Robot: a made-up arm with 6 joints.
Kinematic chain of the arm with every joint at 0, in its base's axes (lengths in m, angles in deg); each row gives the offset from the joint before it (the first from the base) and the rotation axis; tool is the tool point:
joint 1: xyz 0 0 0.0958 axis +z
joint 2: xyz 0 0.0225 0 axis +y
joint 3: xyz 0 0 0.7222 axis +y
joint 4: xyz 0 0 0.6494 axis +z
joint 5: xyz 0 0 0 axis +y
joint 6: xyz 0 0 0.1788 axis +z
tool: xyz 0 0 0
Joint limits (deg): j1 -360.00..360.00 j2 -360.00..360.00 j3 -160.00..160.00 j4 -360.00..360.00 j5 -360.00..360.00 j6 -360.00..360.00
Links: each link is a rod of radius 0.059 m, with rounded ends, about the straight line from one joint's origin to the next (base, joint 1, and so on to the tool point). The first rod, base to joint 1, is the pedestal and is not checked.
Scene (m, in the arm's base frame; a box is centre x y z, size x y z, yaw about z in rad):
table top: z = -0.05
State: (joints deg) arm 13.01 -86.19 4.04 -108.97 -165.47 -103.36
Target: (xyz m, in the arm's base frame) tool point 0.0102 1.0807 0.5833
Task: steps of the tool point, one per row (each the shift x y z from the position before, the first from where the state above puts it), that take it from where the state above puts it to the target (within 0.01 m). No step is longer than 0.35 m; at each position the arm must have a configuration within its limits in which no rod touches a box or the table.
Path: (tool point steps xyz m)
1: -0.0068 0.2959 0.0538
2: 0.0691 0.2861 0.0533
3: 0.1390 0.2563 0.0526
4: 0.1983 0.2095 0.0518
5: 0.2421 0.1493 0.0508
6: 0.2683 0.0803 0.0495
7: 0.2746 0.0080 0.0483

